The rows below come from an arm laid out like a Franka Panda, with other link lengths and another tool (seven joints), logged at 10 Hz.
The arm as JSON. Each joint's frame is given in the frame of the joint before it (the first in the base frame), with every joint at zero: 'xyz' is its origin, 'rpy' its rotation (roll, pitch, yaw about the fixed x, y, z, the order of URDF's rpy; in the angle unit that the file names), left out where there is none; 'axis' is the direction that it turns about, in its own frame. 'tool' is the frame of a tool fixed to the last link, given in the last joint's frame.
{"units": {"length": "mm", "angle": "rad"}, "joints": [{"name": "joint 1", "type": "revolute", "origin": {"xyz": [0.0, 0.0, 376.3]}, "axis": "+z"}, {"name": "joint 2", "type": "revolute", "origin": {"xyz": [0.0, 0.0, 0.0], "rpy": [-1.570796, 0.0, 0.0]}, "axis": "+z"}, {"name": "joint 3", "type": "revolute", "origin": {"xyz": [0.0, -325.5, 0.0], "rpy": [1.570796, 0.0, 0.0]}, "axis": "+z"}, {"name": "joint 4", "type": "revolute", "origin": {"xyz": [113.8, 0.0, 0.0], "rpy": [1.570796, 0.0, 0.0]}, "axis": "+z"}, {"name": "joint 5", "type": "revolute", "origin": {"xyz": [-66.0, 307.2, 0.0], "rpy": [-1.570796, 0.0, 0.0]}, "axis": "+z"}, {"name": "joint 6", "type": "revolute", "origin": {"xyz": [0.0, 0.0, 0.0], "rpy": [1.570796, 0.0, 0.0]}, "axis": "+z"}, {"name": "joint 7", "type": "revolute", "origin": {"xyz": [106.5, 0.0, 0.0], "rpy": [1.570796, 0.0, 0.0]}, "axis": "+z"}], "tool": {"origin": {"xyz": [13.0, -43.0, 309.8], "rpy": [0.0, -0.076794, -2.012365]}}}
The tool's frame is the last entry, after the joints.
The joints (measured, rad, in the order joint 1, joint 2, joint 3, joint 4, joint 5, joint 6, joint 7), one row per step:
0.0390, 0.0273, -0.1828, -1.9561, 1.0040, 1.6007, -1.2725
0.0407, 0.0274, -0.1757, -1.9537, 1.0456, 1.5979, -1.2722
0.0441, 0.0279, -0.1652, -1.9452, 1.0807, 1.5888, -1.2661
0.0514, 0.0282, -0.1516, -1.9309, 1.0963, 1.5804, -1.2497
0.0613, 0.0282, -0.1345, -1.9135, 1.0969, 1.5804, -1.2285
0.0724, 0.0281, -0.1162, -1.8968, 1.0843, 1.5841, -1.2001
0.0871, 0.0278, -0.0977, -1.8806, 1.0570, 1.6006, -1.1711
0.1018, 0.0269, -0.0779, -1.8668, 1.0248, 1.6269, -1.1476
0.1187, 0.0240, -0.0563, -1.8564, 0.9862, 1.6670, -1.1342
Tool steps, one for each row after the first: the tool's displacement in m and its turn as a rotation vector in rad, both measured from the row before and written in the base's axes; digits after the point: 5 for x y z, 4 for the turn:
0.00323, 0.00956, 0.01151, 0.0387, -0.0061, -0.0058
0.00080, 0.01149, 0.01257, 0.0345, -0.0027, 0.0046
-0.00195, 0.01247, 0.00983, 0.0153, 0.0028, 0.0146
-0.00252, 0.01298, 0.00651, -0.0022, 0.0017, 0.0177
-0.00377, 0.01245, 0.00273, -0.0163, 0.0077, 0.0184
-0.00274, 0.01145, -0.00202, -0.0341, 0.0020, 0.0155
-0.00128, 0.01049, -0.00416, -0.0400, -0.0080, 0.0119
0.00016, 0.01017, -0.00619, -0.0467, -0.0255, 0.0112

